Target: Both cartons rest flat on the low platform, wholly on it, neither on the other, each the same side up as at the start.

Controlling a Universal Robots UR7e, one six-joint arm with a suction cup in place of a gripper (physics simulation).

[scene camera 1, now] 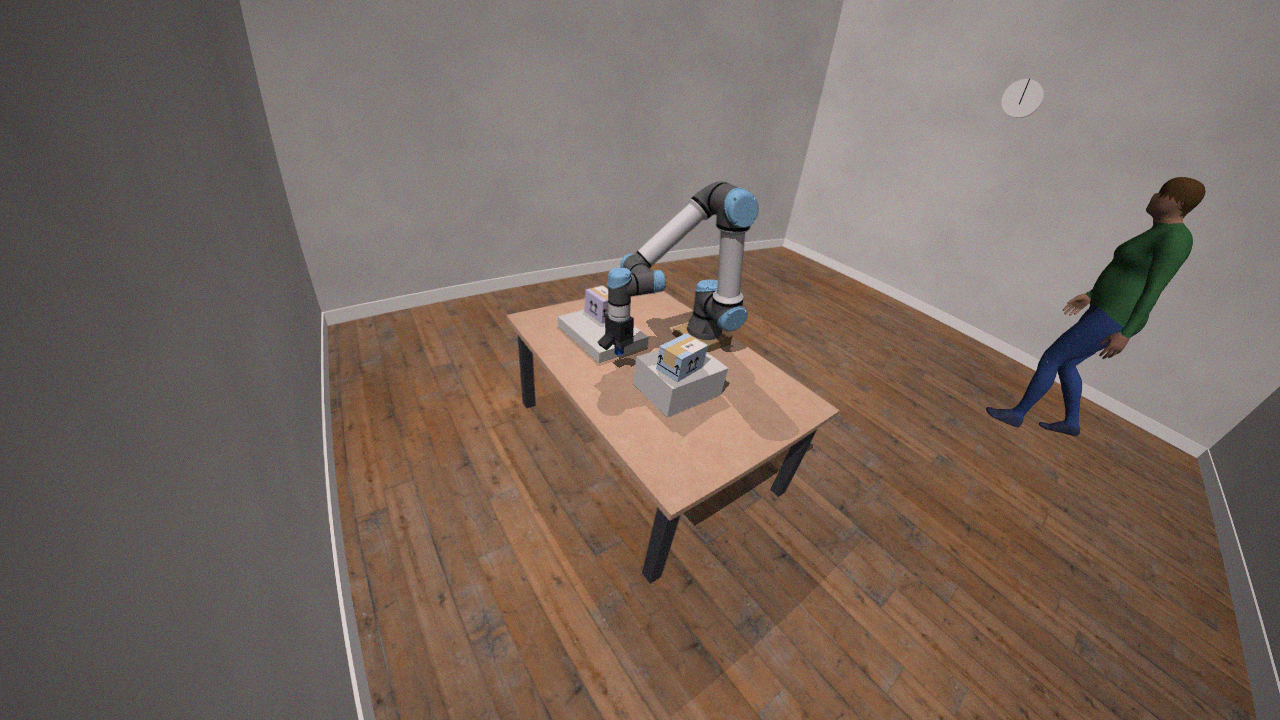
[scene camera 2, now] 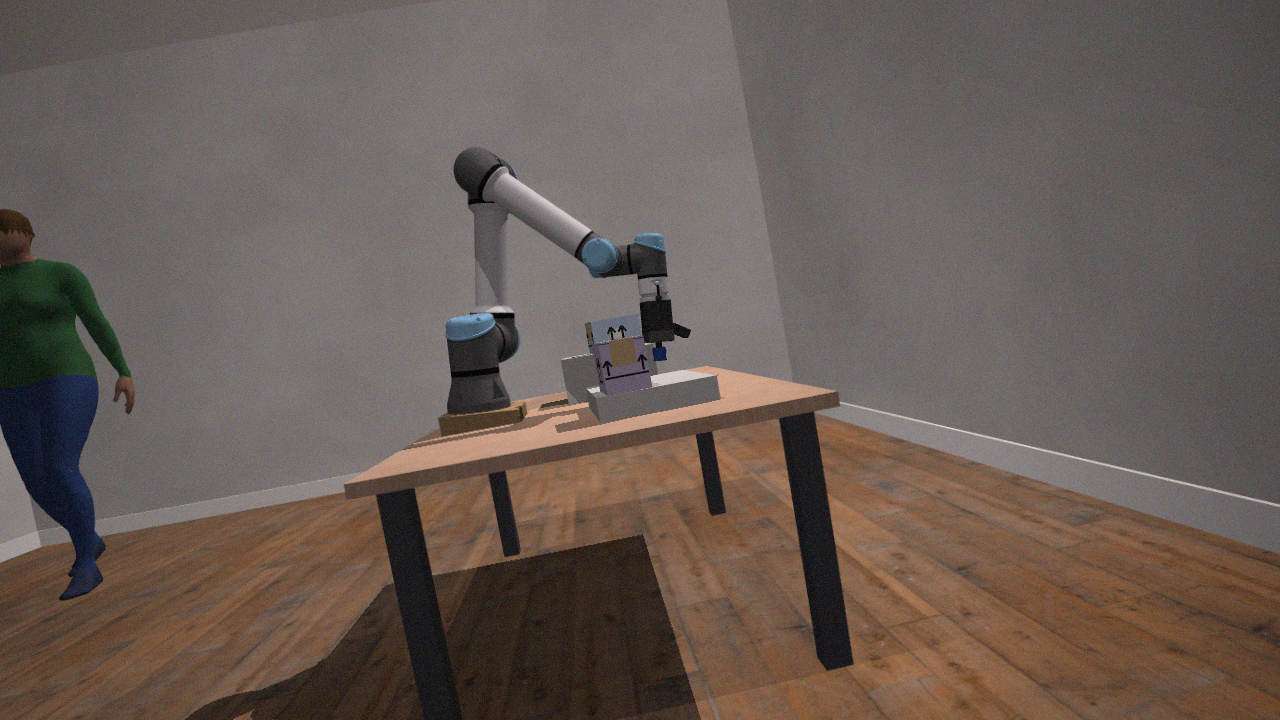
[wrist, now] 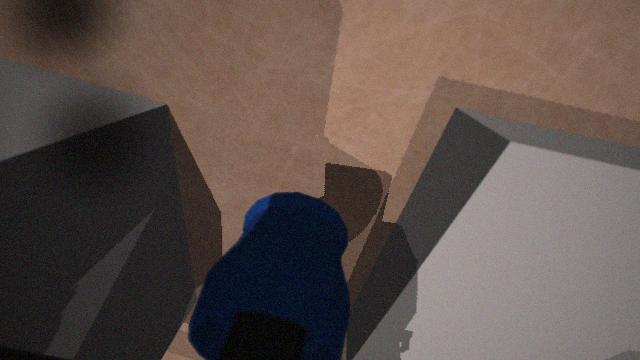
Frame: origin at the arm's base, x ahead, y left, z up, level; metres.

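Seen in the pictures: hand, its tool point: [scene camera 1: 619, 352] [scene camera 2: 660, 360] [wrist: 294, 237]; arm's base, origin of its link: [scene camera 1: 704, 330] [scene camera 2: 479, 409].
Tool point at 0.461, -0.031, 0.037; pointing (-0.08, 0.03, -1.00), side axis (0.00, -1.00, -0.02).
Note:
Pixels of each thing's top centre, then the offset from my tool point to it, as dx, dy, dz.
- purple carton, centre of its top: [scene camera 2: 616, 339] [scene camera 1: 602, 293] -0.156, -0.302, +0.073
- low platform, centre of its top: [wrist: 623, 357] [scene camera 2: 644, 382] [scene camera 1: 602, 326] -0.097, -0.221, -0.029
- light-blue carton, centre of its top: [scene camera 2: 610, 318] [scene camera 1: 684, 345] -0.065, +0.233, +0.131
- taller grey block, centre of its top: [scene camera 2: 605, 351] [scene camera 1: 682, 362] -0.098, +0.216, +0.042
The purple carton [scene camera 1: 594, 306] [scene camera 2: 624, 376] rests upright and flat on the low platform [scene camera 1: 580, 335] [scene camera 2: 689, 389] [wrist: 525, 240], at its far end in scene camera 1. The light-blue carton [scene camera 1: 682, 360] [scene camera 2: 629, 325] rests flat on the taller grey block [scene camera 1: 664, 392] [scene camera 2: 575, 376] [wrist: 40, 215], arrows pointing up; in scene camera 2 it is partly hidden behind the purple carton. My gripper [scene camera 1: 619, 351] [scene camera 2: 659, 354] [wrist: 295, 215], a blue suction cup pointing down, is shut with nothing on it. It hangs above the table between the low platform and the block, touching neither carton.
The wooden table [scene camera 1: 680, 465] [scene camera 2: 554, 447] carries both supports. The arm's base [scene camera 1: 707, 324] [scene camera 2: 478, 376] stands on it beside them. A person [scene camera 1: 1132, 268] [scene camera 2: 44, 322] in a green top stands on the floor away from the table.

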